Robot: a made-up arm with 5 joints.
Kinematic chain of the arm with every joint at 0, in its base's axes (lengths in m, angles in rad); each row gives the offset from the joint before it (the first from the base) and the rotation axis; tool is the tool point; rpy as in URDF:
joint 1: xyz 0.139 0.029 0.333 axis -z
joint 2: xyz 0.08 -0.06 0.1 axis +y
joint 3: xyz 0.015 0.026 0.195 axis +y
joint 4: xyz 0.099 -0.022 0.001 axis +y
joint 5: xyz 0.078 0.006 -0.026 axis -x
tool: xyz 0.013 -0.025 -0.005 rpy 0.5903 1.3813 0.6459
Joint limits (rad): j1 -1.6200..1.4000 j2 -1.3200..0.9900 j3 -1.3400..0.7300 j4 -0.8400..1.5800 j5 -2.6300..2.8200
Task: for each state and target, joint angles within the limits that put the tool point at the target. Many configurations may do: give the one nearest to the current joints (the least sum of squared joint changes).
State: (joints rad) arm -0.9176 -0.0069 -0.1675 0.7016 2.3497
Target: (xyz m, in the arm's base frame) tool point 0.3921 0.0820 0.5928
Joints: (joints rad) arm -0.3495 -0.0537 -0.1133 0.7447 2.3088
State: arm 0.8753 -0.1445 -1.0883 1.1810 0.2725
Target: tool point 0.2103 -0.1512 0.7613
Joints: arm 0.7955 -0.0857 -1.3400 0.8082 0.3489
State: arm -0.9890 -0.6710 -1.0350 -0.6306 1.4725
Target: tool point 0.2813 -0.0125 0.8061
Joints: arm -0.1478 -0.0843 -0.9761 -0.4541 1.2779
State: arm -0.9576 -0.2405 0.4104 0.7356 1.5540
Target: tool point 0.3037 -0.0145 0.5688
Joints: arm -0.0913 -0.5524 0.3855 0.8017 1.4350
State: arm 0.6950 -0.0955 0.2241 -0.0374 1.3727
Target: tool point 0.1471 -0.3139 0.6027
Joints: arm 1.3685 0.2805 -0.1335 -0.1797 1.3232
